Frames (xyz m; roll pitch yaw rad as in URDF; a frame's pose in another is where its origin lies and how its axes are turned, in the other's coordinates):
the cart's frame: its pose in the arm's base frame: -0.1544 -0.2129 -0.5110 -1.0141 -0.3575 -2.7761
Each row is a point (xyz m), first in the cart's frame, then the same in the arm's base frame.
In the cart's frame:
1: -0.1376 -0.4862 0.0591
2: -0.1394 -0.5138 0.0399
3: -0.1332 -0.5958 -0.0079
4: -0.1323 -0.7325 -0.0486
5: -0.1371 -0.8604 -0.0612
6: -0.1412 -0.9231 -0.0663
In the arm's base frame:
1: 0.0372 0.0818 -0.1432
2: 0.0321 0.1129 -0.1314
3: 0.0112 0.1947 -0.0877
4: 0.0031 0.3060 0.0012
5: 0.0127 0.3934 0.0950
6: 0.0194 0.4361 0.1409

